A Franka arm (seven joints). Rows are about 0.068 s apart.
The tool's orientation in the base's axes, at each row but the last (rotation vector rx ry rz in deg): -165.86 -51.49 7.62; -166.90 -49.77 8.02; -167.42 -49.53 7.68; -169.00 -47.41 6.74; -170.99 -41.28 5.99; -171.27 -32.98 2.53; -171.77 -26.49 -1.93; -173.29 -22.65 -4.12; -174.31 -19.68 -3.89; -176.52 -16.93 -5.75
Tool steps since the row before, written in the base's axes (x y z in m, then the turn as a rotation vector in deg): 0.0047 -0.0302 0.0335 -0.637 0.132 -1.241; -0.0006 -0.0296 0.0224 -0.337 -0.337 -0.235; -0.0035 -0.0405 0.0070 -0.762 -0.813 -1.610; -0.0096 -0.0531 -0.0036 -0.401 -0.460 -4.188; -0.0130 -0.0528 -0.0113 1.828 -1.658 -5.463; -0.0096 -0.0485 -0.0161 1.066 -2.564 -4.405; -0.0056 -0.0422 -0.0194 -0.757 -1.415 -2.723; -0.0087 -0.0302 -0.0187 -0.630 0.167 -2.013; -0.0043 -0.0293 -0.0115 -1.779 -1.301 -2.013; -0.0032 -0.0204 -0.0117 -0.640 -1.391 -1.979
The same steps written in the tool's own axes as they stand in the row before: -0.0150 0.0231 -0.0360 -0.384 -0.305 1.313; -0.0181 0.0216 -0.0241 -0.452 0.127 0.249; -0.0254 0.0312 -0.0091 -0.987 0.450 1.630; -0.0357 0.0406 0.0017 -0.358 0.577 4.177; -0.0351 0.0419 0.0096 1.136 2.756 5.201; -0.0268 0.0429 0.0121 0.081 3.206 4.102; -0.0187 0.0403 0.0146 -1.249 1.394 2.547; -0.0172 0.0284 0.0154 -0.683 -0.155 1.997; -0.0113 0.0284 0.0089 -2.126 1.014 1.834; -0.0078 0.0198 0.0104 -1.025 1.318 1.864
